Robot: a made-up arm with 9 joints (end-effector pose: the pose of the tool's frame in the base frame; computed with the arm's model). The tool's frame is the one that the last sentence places. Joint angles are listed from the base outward.
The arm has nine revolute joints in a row. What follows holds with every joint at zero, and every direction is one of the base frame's. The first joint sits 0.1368 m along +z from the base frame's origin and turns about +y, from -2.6 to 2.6 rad. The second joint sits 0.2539 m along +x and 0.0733 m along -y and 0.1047 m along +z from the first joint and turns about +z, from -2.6 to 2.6 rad. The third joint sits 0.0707 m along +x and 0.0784 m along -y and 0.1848 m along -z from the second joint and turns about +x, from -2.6 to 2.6 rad. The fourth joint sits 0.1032 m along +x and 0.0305 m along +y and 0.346 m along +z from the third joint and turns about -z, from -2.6 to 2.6 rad. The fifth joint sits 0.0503 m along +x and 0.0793 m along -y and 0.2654 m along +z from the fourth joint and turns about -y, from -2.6 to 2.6 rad. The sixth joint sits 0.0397 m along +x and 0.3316 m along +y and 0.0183 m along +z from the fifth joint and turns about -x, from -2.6 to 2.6 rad. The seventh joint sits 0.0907 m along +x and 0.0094 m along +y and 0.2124 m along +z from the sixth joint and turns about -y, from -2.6 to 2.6 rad. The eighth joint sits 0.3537 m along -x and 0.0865 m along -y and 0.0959 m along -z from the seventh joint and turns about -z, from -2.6 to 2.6 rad. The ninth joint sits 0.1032 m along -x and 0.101 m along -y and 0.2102 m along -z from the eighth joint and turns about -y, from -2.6 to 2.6 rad. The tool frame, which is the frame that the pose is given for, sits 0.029 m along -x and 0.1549 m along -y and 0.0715 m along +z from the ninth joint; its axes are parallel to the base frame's.
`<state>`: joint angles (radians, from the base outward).
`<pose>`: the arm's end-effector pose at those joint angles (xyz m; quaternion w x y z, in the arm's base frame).
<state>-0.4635 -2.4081 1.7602 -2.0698 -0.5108 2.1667 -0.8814 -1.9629 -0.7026</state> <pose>0.0938 0.5311 -0.2599 0.5974 -0.0223 0.5551 -0.5784</pose>
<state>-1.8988 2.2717 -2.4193 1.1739 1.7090 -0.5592 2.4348 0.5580 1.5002</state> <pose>1.3082 -0.4362 0.0367 0.4094 0.1283 0.8542 0.2936</pose>
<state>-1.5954 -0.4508 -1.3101 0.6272 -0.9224 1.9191 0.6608 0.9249 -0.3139</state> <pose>-0.2558 0.5523 0.9835 0.3607 -0.5014 -0.0005 -0.7864</pose>
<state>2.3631 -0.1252 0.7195 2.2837 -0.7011 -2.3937 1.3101 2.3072 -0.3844</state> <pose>-0.0990 -1.0469 -0.1333 0.0139 0.3138 -0.9494 0.0062</pose>
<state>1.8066 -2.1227 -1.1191 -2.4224 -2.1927 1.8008 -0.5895 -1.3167 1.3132</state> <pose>-0.0574 0.0078 -0.6976 0.6707 -0.7004 -0.2410 -0.0387</pose>
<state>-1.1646 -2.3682 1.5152 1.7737 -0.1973 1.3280 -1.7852 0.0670 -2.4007</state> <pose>-0.3378 0.1083 -1.1287 0.1670 0.4158 -0.2238 -0.8655</pose>
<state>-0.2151 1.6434 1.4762 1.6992 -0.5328 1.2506 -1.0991 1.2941 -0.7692</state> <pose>1.2570 1.0395 0.4610 0.0126 -0.9012 0.3298 -0.2808</pose>
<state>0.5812 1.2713 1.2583 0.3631 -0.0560 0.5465 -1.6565 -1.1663 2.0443</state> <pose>1.4171 -0.2882 -0.1589 0.5277 0.5896 0.6010 -0.1130</pose>
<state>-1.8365 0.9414 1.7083 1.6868 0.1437 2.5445 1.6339 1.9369 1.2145</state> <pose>0.3665 -0.5287 1.2397 0.0871 -0.0169 -0.9960 -0.0099</pose>
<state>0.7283 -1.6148 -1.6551 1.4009 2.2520 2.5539 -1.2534 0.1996 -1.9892</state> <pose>0.5895 -1.1386 -0.2232 0.6995 -0.1706 -0.6591 -0.2170</pose>
